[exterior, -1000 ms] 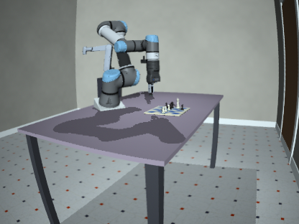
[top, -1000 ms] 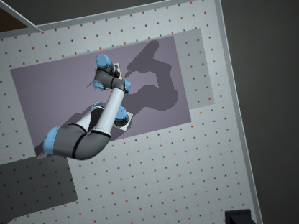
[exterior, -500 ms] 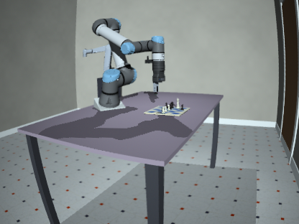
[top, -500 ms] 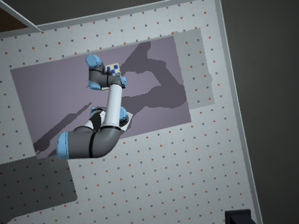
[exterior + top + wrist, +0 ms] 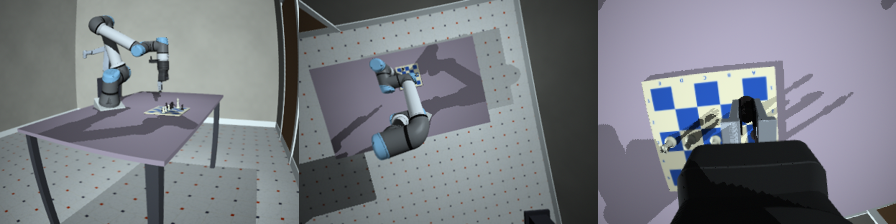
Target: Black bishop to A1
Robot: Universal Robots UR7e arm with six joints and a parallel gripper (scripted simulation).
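Right now my hand is 8 cm short of the chessboard, 5 cm to the left of it and 13 cm above it. Round my hand: tall white piece (11 cm ahead, 3 cm to the left, 10 cm below).
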